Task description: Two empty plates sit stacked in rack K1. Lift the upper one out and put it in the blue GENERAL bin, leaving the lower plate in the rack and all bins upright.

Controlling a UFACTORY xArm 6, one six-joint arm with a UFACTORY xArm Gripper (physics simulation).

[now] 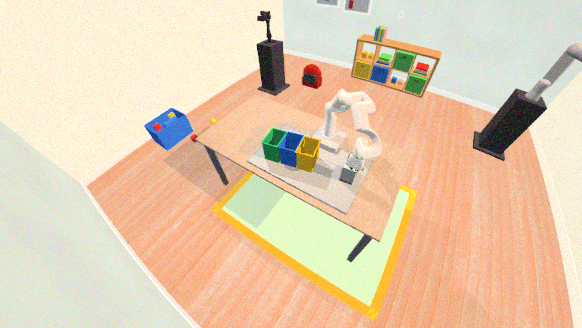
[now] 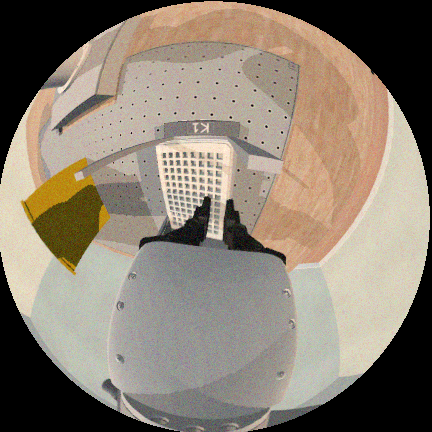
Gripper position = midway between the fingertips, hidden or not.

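There is my gripper (image 2: 217,208), and I can see a yellow bin (image 2: 66,214) as well.
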